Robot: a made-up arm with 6 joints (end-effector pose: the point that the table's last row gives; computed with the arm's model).
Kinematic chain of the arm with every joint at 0, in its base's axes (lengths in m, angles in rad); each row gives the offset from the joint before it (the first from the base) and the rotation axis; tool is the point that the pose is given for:
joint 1: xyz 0 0 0.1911 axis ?
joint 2: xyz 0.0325 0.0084 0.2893 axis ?
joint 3: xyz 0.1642 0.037 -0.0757 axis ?
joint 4: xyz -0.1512 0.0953 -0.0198 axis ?
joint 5: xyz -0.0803 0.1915 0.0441 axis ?
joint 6: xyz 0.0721 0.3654 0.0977 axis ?
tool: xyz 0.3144 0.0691 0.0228
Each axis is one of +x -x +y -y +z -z.
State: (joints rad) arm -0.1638 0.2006 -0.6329 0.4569 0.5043 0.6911
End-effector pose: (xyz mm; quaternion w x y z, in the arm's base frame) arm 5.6 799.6 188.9 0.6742 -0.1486 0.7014 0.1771
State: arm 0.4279 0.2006 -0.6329 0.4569 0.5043 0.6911
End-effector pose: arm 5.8 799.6 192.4 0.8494 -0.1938 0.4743 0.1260
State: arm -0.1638 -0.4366 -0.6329 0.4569 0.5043 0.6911
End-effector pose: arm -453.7 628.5 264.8 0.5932 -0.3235 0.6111 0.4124
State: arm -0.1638 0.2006 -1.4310 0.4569 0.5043 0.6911
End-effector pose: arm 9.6 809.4 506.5 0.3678 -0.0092 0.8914 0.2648
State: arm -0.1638 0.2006 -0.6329 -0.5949 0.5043 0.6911
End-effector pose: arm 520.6 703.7 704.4 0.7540 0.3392 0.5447 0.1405
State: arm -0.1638 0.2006 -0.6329 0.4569 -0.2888 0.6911
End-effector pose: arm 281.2 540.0 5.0 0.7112 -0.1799 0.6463 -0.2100
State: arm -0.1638 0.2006 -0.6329 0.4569 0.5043 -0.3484
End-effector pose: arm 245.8 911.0 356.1 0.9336 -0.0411 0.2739 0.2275
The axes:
joint 1: -y
joint 2: -z
joint 3: -y
joint 4: -x
joint 5: +z
joint 6: +y

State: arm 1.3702 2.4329 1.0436 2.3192 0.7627 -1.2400
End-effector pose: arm 446.4 -427.6 -317.0 0.7438 -0.1407 0.3124 -0.5739
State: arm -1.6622 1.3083 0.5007 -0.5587 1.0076 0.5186
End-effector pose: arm 280.3 560.2 -491.9 0.7320 -0.1322 0.6684 -0.0005
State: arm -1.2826 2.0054 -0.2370 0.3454 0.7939 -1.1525
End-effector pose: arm 724.1 -177.8 -535.7 0.8018 -0.4773 0.2406 -0.2673
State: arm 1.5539 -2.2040 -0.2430 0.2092 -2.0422 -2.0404
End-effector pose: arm -530.8 193.8 -264.6 0.3682 0.0246 0.9239 -0.1013
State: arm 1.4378 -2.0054 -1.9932 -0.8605 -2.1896 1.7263
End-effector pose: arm -225.1 -132.9 98.7 0.4816 0.4028 -0.1198 -0.7691
